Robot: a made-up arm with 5 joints. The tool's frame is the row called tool.
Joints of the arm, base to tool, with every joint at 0 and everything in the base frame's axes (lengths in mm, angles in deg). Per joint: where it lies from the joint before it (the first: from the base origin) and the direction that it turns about. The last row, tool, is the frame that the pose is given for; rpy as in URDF.
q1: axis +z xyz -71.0 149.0 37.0
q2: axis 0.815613 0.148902 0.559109 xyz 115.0 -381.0 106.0
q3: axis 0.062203 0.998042 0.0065 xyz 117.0 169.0 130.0
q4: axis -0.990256 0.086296 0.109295 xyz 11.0 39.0 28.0
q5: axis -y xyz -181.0 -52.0 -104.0
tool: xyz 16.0 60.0 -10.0 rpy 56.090 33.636 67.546
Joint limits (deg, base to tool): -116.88..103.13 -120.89..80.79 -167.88..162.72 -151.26..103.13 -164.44..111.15
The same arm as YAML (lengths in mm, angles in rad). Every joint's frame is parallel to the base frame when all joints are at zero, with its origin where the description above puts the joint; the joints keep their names.
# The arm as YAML. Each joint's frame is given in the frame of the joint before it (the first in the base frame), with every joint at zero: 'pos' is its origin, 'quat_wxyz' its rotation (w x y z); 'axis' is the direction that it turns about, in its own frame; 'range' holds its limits. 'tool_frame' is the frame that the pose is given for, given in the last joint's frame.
length_unit: mm
angle_unit: rad
joints:
  - joint: q1
    pos: [-71.0, 149.0, 37.0]
    quat_wxyz: [1.0, 0.0, 0.0, 0.0]
    axis: "+z"
    range: [-2.0399, 1.8]
  - joint: q2
    pos: [115.0, -381.0, 106.0]
    quat_wxyz: [1.0, 0.0, 0.0, 0.0]
    axis: [0.815613, 0.148902, 0.559109]
    range: [-2.1099, 1.4101]
  - joint: q3
    pos: [117.0, 169.0, 130.0]
    quat_wxyz: [1.0, 0.0, 0.0, 0.0]
    axis: [0.062203, 0.998042, 0.0065]
    range: [-2.9301, 2.84]
  - joint: q4
    pos: [11.0, 39.0, 28.0]
    quat_wxyz: [1.0, 0.0, 0.0, 0.0]
    axis: [-0.990256, 0.086296, 0.109295]
    range: [-2.64, 1.8]
  - joint: q5
    pos: [-181.0, -52.0, -104.0]
    quat_wxyz: [1.0, 0.0, 0.0, 0.0]
    axis: "-y"
    range: [-2.87, 1.9399]
tool_frame:
  pos: [16.0, 60.0, -10.0]
  quat_wxyz: [0.777883, 0.232152, 0.462454, 0.356566]

